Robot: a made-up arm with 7 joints. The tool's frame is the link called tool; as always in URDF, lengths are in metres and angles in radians.
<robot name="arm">
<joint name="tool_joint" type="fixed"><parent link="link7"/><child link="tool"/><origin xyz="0.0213 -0.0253 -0.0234" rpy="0 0 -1.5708"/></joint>
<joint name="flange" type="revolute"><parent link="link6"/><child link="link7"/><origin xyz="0.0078 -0.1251 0.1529"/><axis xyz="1 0 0"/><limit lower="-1.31" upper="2.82" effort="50" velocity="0.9"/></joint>
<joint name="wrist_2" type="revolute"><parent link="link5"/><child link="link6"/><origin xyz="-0.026 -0.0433 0.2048"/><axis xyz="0 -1 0"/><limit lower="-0.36" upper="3.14" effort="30" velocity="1.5"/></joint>
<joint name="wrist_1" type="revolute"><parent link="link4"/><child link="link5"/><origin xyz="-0.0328 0.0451 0.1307"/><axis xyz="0 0 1"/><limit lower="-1.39" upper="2.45" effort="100" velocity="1"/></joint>
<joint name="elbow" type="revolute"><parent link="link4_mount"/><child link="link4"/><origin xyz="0.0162 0.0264 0.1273"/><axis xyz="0 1 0"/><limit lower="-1.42" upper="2.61" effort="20" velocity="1"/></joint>
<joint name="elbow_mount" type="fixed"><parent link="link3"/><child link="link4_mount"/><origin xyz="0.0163 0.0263 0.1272"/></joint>
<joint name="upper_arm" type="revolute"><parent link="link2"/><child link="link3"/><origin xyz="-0.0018 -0.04 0.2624"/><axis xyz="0 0 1"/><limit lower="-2.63" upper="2.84" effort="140" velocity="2.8"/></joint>
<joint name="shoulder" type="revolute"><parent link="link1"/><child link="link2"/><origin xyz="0.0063 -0.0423 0.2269"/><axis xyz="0 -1 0"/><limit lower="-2.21" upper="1.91" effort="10" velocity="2.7"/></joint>
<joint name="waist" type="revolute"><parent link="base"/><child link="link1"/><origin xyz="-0.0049 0.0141 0.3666"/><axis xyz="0 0 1"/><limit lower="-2.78" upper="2.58" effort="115" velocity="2.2"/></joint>
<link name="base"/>
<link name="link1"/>
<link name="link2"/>
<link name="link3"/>
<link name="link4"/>
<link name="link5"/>
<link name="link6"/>
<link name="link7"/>
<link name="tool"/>
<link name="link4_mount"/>
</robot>
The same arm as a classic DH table. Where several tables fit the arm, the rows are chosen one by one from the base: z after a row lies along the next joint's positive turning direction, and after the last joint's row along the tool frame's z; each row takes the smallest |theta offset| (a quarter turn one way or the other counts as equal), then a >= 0, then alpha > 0; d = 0 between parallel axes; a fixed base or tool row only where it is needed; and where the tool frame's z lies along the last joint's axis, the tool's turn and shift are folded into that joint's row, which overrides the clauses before.
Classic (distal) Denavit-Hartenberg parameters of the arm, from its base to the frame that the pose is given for. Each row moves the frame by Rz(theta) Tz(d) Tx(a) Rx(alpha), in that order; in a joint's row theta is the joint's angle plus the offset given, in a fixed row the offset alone. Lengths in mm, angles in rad.
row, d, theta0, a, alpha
base (fixed), 0, -1.2363, -14.9, 0
waist, 593.5, 1.2363, 6.3, 1.5708
shoulder, 82.3, 0, -1.8, -1.5708
upper_arm, 516.9, 0, 32.5, -1.5708
elbow, 97.8, 0, -32.8, 1.5708
wrist_1, 335.5, 0, -26, 1.5708
wrist_2, 168.4, 1.5708, 152.9, 1.5708
flange, 29.1, 1.5708, 25.3, 1.5708
tool (fixed), -23.4, 0, 0, 0
Joint limits (rad, base to tool): -2.78..2.58 -2.21..1.91 -2.63..2.84 -1.42..2.61 -1.39..2.45 -0.36..3.14 -1.31..2.82

